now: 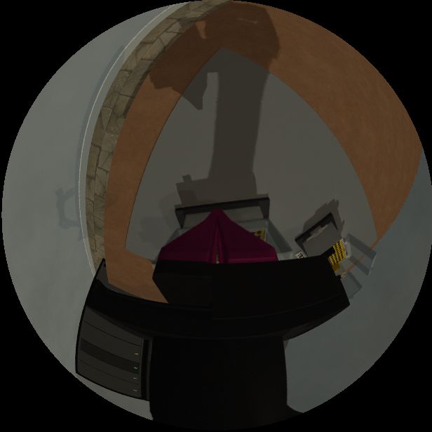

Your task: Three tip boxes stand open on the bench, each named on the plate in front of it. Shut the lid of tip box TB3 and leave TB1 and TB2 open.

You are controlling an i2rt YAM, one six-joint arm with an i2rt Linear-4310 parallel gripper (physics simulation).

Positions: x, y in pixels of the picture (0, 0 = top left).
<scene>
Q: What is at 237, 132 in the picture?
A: A grey mat.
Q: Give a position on a clear lid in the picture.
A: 361, 255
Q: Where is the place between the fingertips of my gripper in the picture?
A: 217, 215
</scene>
